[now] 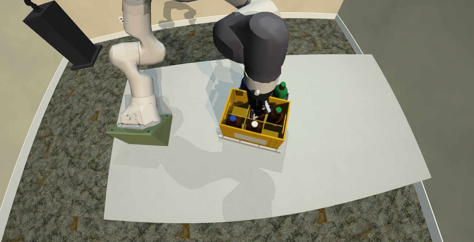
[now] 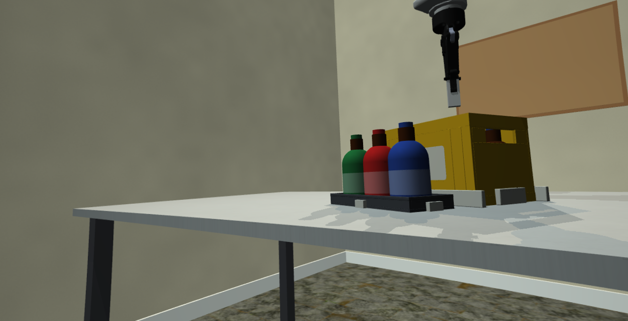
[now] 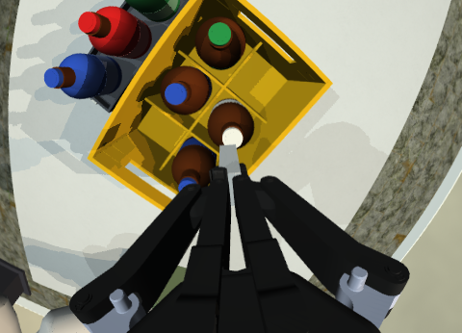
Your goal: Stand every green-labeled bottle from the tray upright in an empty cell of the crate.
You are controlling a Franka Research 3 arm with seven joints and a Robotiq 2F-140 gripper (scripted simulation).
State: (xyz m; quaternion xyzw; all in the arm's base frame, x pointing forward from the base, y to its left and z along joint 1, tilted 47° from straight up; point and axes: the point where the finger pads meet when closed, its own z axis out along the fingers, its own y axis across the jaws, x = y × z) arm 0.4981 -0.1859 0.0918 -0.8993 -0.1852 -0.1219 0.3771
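Right now my hand is 19 cm to the right of the green-labeled bottle, 17 cm above it and 16 cm short of it. The rest, counted from my hand: blue-labeled bottle 25 cm to the left, 17 cm below; red bottle 22 cm to the left, 17 cm below, 9 cm ahead; dark tray 25 cm below, 22 cm to the left, 9 cm ahead.
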